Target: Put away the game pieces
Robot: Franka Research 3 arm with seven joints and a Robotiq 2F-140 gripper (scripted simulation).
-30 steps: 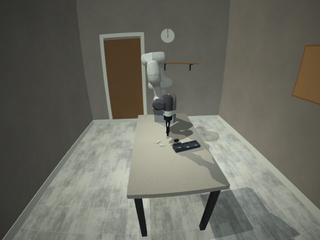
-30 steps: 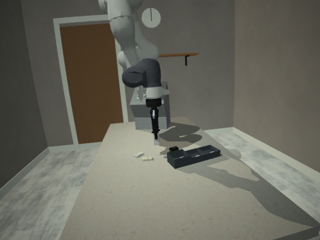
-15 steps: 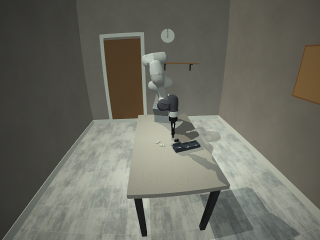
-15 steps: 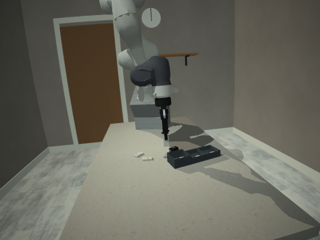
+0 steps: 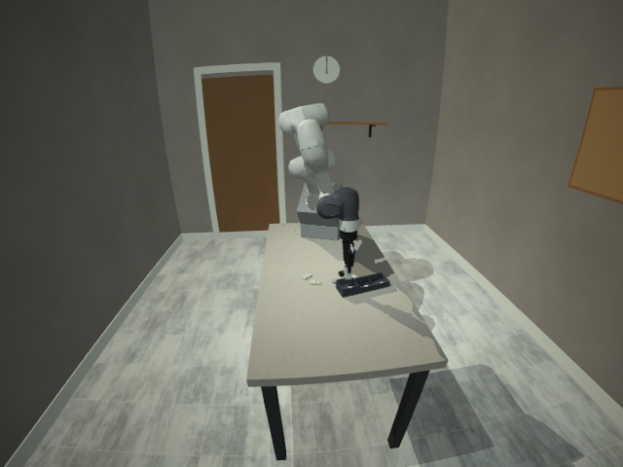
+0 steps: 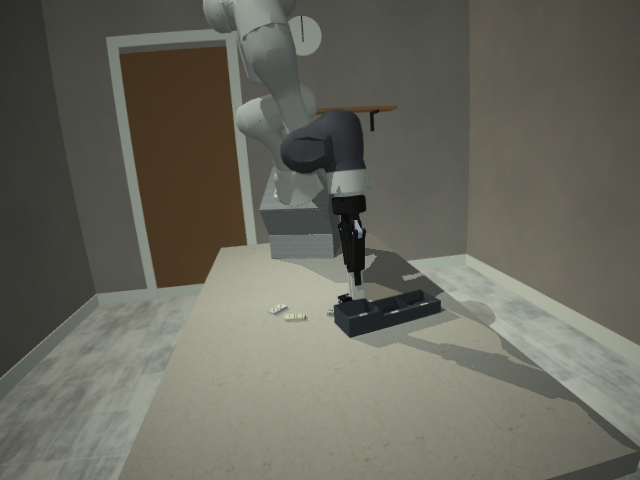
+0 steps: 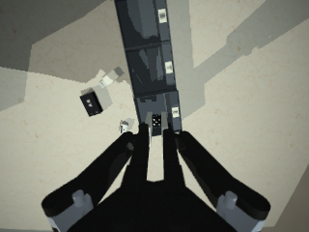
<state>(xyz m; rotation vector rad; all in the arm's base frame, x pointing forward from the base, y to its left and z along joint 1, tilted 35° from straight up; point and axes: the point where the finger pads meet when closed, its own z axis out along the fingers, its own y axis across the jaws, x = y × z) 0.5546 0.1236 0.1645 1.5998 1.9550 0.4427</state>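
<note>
My hand is 30 mm above the black die. The rest, counted from my hand: dark three-part bin (10 mm behind, 80 mm to the left, 80 mm below); then black box (130 mm behind, 10 mm to the right, 90 mm below); then white usb stick (100 mm behind, 50 mm to the left, 100 mm below).
</note>
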